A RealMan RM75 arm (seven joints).
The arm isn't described. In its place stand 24 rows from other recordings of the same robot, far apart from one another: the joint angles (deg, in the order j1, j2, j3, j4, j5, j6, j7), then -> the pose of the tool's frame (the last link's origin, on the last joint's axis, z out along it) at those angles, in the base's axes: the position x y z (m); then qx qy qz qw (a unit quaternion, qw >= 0).
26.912 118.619 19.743 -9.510 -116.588 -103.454 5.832 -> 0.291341 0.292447 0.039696 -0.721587 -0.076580 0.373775 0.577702
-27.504 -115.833 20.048 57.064 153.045 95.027 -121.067 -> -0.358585 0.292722 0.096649 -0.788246 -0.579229 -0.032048 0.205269
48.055 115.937 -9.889 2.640 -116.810 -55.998 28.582 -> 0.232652 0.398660 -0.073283 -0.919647 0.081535 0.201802 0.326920
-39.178 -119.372 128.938 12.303 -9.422 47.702 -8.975 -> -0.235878 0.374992 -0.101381 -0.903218 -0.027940 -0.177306 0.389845
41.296 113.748 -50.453 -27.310 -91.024 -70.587 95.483 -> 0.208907 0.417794 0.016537 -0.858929 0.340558 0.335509 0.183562
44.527 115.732 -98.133 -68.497 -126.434 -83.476 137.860 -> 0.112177 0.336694 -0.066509 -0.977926 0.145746 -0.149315 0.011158
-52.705 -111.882 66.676 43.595 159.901 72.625 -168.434 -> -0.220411 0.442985 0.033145 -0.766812 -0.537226 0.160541 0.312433
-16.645 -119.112 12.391 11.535 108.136 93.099 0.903 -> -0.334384 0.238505 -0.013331 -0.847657 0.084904 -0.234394 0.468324
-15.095 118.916 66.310 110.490 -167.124 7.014 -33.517 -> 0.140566 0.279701 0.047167 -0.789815 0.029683 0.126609 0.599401
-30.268 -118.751 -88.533 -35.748 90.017 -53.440 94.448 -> -0.240189 0.336722 -0.103362 -0.964277 -0.205825 -0.099139 0.134080
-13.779 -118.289 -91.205 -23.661 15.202 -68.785 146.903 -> -0.312283 0.307771 0.003194 -0.734088 -0.229640 -0.401118 0.497478
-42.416 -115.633 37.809 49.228 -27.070 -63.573 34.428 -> -0.283286 0.431714 0.076706 -0.747505 -0.559256 -0.046466 0.355401
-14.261 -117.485 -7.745 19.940 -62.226 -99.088 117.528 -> -0.368508 0.222073 0.047107 -0.738528 -0.343639 -0.437783 0.380571
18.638 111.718 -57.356 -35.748 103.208 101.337 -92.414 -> 0.263712 0.284788 0.056966 -0.856461 0.263281 0.437060 0.078339
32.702 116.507 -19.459 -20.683 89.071 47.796 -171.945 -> 0.360240 0.393042 0.056149 -0.809718 0.024329 -0.010700 0.586217
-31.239 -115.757 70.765 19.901 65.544 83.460 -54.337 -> -0.228853 0.335590 -0.025844 -0.894653 -0.117625 -0.389436 0.184661
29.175 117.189 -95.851 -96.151 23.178 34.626 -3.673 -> 0.042487 0.401253 0.046594 -0.834317 0.202489 0.232143 0.457189
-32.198 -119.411 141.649 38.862 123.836 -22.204 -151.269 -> -0.207614 0.347874 -0.146005 -0.894828 -0.115922 -0.112622 0.416128
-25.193 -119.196 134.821 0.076 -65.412 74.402 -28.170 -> -0.364689 0.315298 0.036715 -0.556933 -0.327923 -0.402086 0.648552
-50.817 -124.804 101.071 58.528 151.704 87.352 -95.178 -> -0.135066 0.329295 -0.105492 0.899203 -0.264766 -0.334910 0.095754
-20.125 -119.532 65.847 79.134 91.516 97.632 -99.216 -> -0.137966 0.294205 0.047963 -0.957192 -0.036850 -0.283944 0.042440
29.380 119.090 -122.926 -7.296 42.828 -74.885 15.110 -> 0.295336 0.352926 0.009303 -0.659608 0.199754 0.399382 0.604575
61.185 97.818 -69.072 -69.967 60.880 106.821 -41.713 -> 0.027355 0.400904 0.125666 -0.984774 0.128375 -0.087107 0.078432
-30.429 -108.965 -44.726 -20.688 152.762 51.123 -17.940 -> -0.290101 0.375383 -0.022389 -0.837716 -0.165484 -0.246569 0.458313
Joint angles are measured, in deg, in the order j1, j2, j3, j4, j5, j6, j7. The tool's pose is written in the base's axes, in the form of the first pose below.
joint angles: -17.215, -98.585, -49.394, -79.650, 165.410, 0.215, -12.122
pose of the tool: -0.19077 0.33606 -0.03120 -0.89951 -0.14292 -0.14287 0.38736
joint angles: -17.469, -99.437, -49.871, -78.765, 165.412, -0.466, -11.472
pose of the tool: -0.19224 0.33843 -0.03380 -0.89870 -0.14501 -0.13688 0.39062
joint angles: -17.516, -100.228, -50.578, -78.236, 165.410, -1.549, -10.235
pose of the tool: -0.19393 0.34062 -0.03524 -0.89788 -0.14453 -0.12786 0.39569
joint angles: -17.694, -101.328, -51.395, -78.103, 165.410, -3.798, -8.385
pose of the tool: -0.19385 0.34259 -0.03829 -0.89838 -0.14243 -0.11333 0.39972
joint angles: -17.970, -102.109, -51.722, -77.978, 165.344, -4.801, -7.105
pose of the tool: -0.19170 0.34352 -0.04132 -0.89953 -0.13820 -0.10758 0.40021
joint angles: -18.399, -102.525, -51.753, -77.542, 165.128, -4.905, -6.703
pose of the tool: -0.19007 0.34471 -0.04353 -0.90017 -0.13693 -0.10730 0.39930
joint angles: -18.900, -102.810, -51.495, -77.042, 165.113, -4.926, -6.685
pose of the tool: -0.18888 0.34529 -0.04633 -0.90160 -0.13543 -0.10632 0.39683
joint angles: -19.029, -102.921, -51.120, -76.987, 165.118, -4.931, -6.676
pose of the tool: -0.18802 0.34411 -0.04861 -0.90317 -0.13418 -0.10598 0.39376
